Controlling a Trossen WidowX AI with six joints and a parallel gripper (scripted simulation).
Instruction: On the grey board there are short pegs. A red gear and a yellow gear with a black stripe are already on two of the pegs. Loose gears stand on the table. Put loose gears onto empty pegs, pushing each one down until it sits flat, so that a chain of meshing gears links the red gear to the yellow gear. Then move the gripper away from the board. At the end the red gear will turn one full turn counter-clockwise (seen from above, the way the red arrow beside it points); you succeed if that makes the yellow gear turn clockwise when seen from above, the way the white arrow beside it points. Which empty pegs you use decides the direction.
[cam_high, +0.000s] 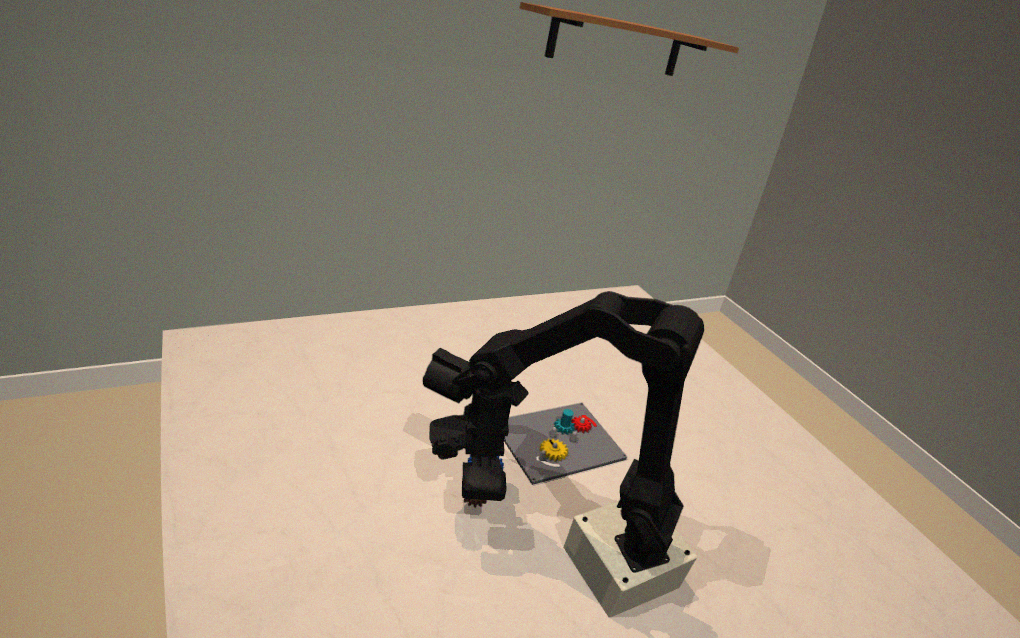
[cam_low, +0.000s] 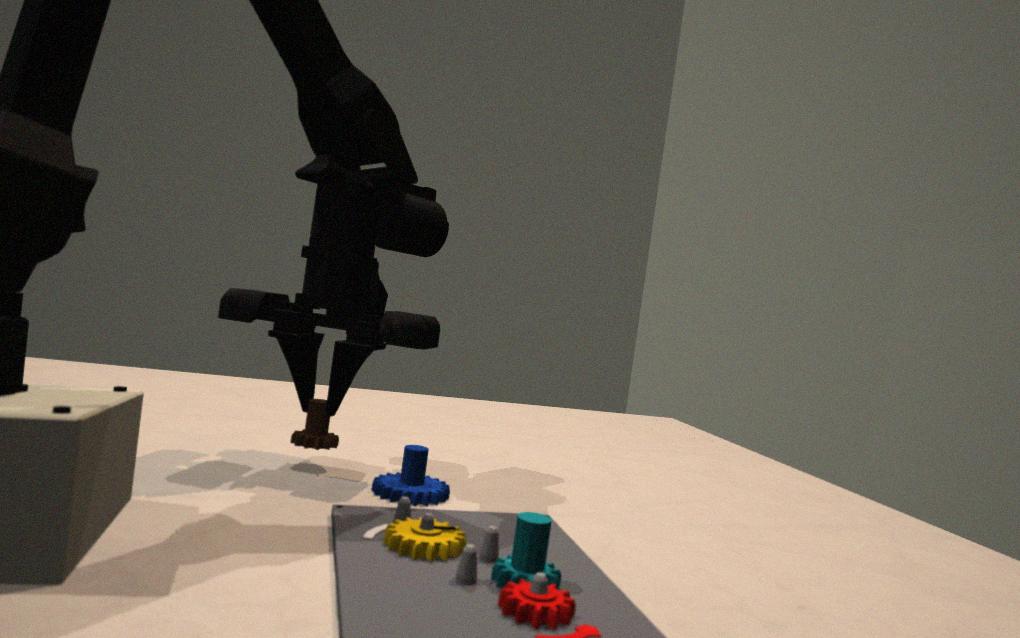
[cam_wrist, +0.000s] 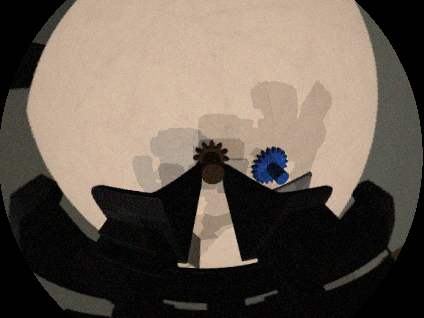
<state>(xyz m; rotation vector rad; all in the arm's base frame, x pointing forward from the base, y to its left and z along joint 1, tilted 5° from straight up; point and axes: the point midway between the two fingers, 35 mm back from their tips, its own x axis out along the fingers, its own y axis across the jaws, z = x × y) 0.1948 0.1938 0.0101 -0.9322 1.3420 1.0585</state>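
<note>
My gripper tip is now 230 mm to the left of the teal gear, 150 mm short of it and 30 mm above it. Round my gripper tip: white arrow: 160 mm to the right, 70 mm ahead, 40 mm below; brown gear: 10 mm below; blue gear: 90 mm ahead, 50 mm to the right, 30 mm below.
</note>
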